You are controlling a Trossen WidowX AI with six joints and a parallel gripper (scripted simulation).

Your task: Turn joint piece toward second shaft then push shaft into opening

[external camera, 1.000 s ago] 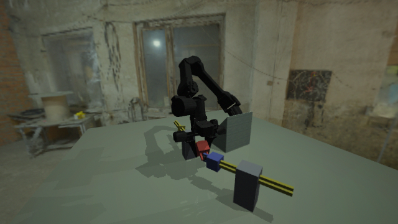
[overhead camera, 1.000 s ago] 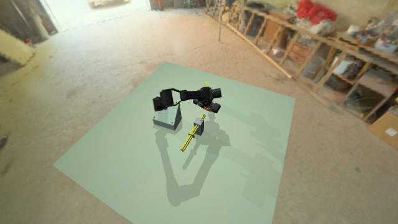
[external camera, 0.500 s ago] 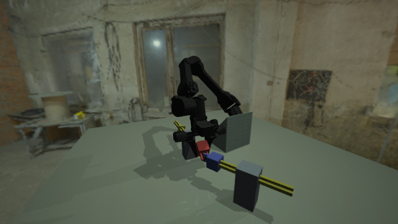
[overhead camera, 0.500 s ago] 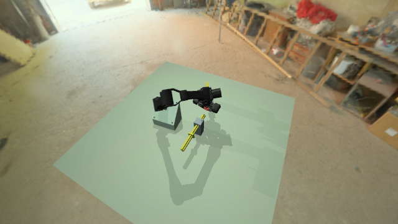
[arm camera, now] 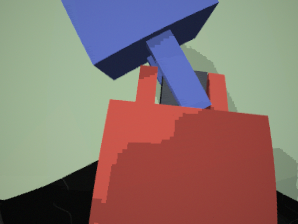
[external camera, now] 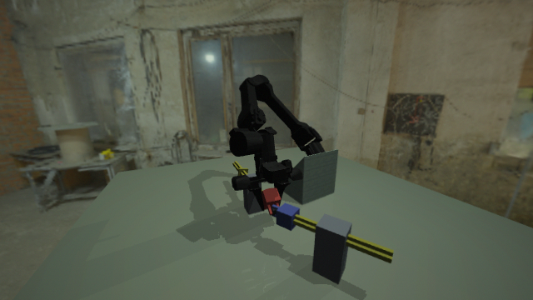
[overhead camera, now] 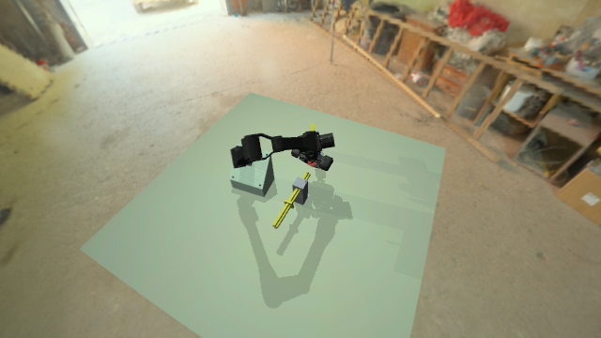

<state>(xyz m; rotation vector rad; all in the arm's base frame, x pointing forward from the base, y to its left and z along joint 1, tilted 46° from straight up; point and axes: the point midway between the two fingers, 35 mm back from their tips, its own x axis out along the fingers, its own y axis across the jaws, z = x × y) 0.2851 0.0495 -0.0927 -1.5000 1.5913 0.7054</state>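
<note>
The red joint piece is 3 cm above my gripper tip.
</note>
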